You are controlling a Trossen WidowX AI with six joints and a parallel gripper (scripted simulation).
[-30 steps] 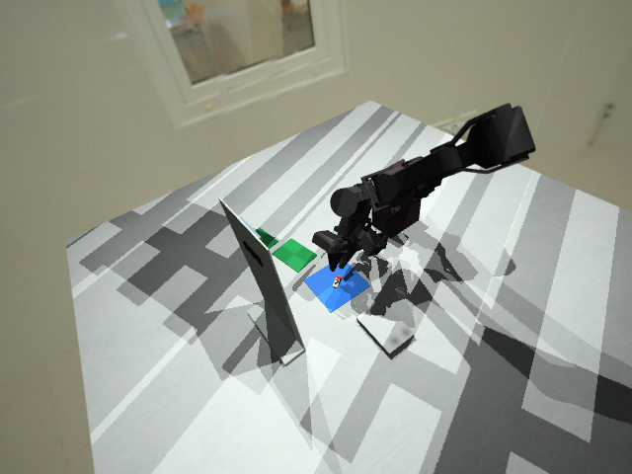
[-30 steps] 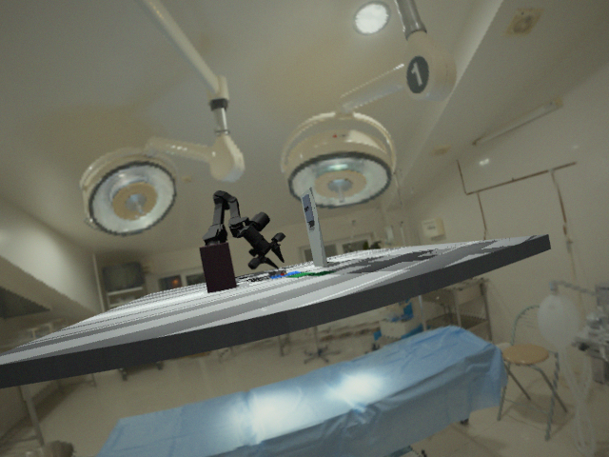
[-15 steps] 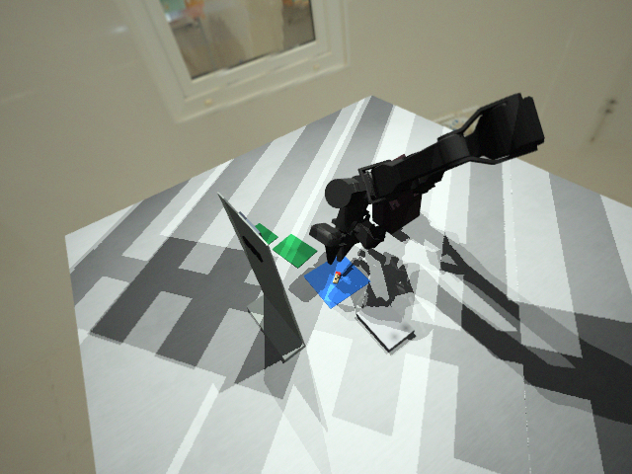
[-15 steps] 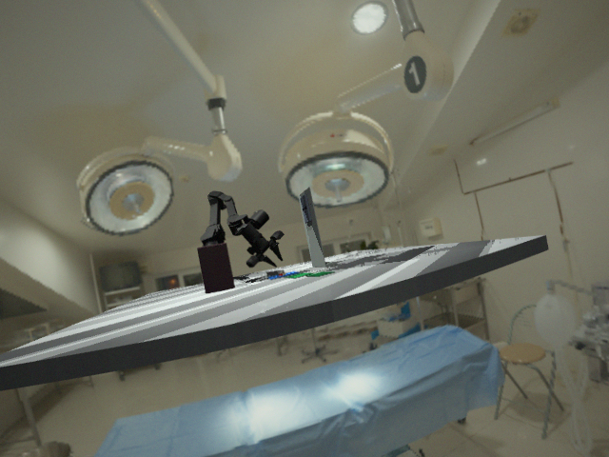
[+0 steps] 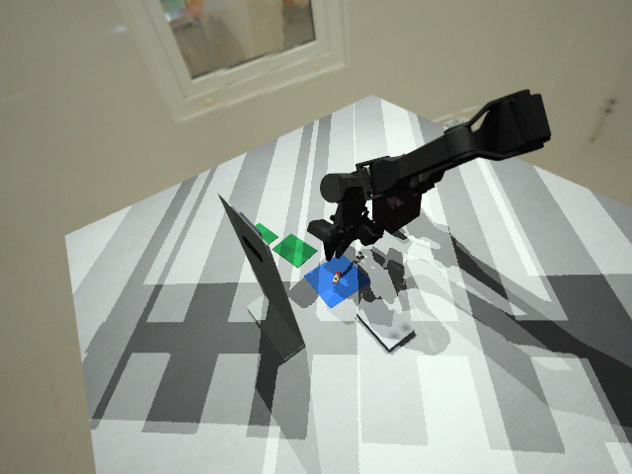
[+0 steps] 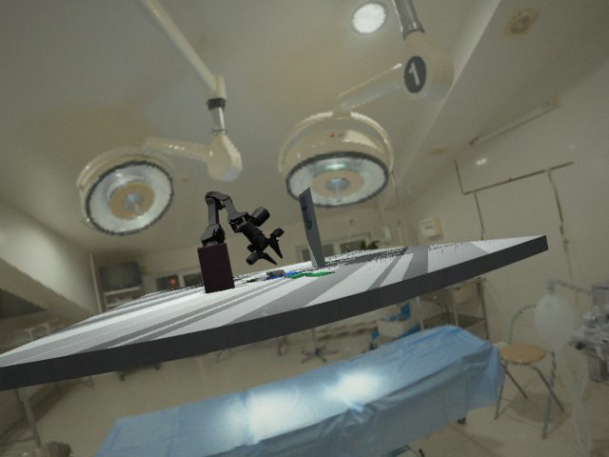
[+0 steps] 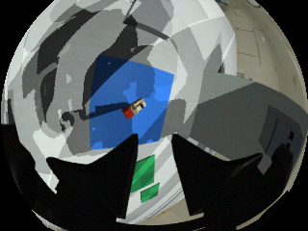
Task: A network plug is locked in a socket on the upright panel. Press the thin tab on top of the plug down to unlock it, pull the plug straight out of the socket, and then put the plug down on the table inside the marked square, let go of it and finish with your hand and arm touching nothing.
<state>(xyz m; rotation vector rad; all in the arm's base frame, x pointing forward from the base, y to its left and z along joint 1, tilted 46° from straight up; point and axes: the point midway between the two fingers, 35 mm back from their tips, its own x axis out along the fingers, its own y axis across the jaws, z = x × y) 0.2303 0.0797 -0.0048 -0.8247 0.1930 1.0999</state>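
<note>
Right now my gripper tip is 20 mm to the right of the network plug and 50 mm above it. The rest, counted from my gripper tip: flat grey plate: 10 mm behind, 180 mm to the left, 50 mm below; blue square: 10 mm to the left, 60 mm below; grey upright panel: 170 mm ahead, 40 mm to the left, 90 mm above.
</note>
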